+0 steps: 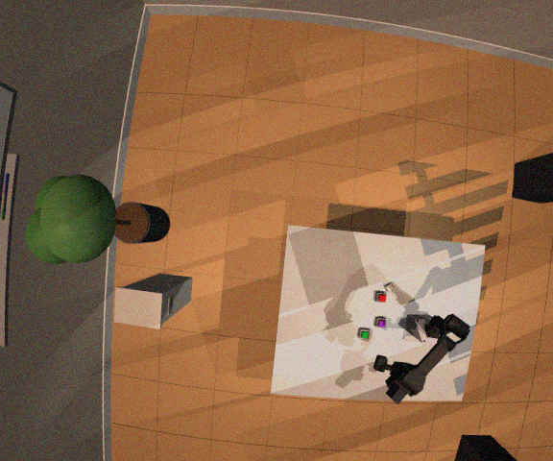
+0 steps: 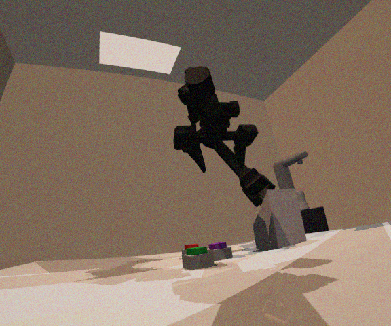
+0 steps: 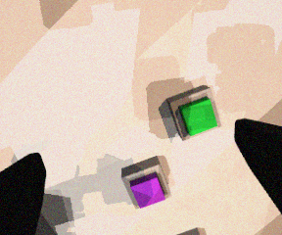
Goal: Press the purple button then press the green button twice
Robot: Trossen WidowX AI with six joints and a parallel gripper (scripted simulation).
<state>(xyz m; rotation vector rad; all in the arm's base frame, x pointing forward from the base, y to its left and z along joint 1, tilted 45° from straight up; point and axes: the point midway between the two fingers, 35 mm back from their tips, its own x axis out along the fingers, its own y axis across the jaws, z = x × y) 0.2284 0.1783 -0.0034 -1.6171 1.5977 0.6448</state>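
Now: gripper tip 20 mm past the purple button, 120 mm to the left of it and 150 mm above it. Round my gripper tip: red button: 250 mm to the right, 150 mm below; then green button: 60 mm ahead, 50 mm to the right, 150 mm below.
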